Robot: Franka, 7 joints.
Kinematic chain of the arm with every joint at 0, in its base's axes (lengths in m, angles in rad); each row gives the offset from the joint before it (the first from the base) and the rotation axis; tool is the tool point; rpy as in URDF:
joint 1: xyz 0 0 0.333 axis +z
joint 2: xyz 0 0 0 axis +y
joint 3: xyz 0 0 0.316 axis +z
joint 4: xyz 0.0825 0 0 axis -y
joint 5: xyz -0.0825 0 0.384 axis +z
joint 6: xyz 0 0 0 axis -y
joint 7: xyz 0.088 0 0 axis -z
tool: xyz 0 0 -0.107 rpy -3.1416 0 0
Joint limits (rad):
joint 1: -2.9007..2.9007
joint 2: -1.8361..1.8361
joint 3: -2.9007..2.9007
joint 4: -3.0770..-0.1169
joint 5: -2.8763..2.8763
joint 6: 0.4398..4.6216
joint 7: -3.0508..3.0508
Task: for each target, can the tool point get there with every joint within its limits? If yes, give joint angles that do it. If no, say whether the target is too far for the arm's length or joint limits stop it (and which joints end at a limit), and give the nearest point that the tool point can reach.
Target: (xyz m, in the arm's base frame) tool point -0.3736 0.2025 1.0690
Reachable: yes | joints 1.8646 0.1997 1.1010 -0.6548 2.1260 2.4400 -1.7724
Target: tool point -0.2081 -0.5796 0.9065
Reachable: yes | joints 1.2254 -1.2233 -0.0190 -0.5886 0.1717 2.2060 -0.6657
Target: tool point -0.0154 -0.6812 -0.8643
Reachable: no: too far | nearest point -0.0107 -0.4739 -0.3253 | short by 0.577 m
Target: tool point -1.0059 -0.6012 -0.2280
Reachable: no: too far | nearest point -0.6642 -0.3970 -0.0374 | short by 0.441 m
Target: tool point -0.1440 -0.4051 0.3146
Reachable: yes | joints 2.4056 0.4618 1.9017 -2.5987 0.8875 2.4233 0.3105
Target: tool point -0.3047 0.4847 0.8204
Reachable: yes | joints -1.9480 -0.4876 -1.4625 -1.1000 1.6244 3.5052 -1.7611
